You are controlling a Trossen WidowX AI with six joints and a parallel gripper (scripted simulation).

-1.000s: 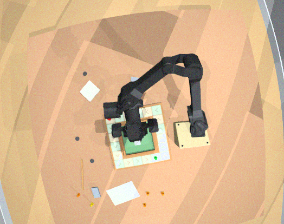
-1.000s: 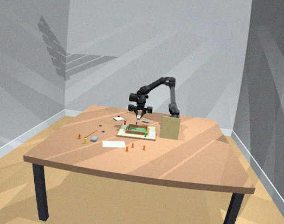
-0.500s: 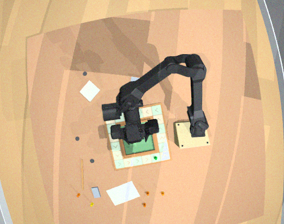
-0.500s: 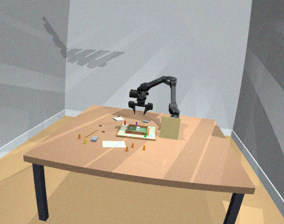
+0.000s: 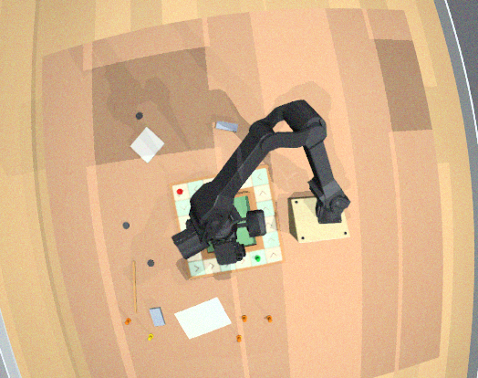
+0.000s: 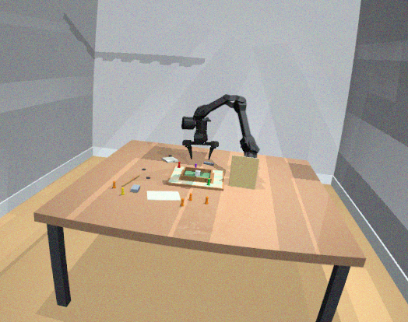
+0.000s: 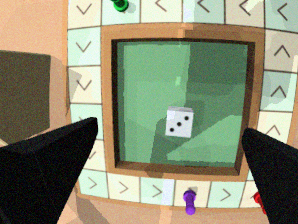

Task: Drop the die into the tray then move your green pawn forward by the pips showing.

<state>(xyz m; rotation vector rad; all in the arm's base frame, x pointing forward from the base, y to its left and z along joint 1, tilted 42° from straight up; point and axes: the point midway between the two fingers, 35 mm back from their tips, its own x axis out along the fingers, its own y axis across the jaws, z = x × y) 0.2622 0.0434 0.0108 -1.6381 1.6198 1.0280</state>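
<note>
My gripper tip is 7 cm past the green pawn, 10 cm to the right of it and 8 cm above it. Also, from my gripper tip: green tray (1 cm ahead, 10 cm below); purple pawn (5 cm ahead, 11 cm to the right, 8 cm below); white die (1 cm ahead, 1 cm to the right, 8 cm below).
</note>
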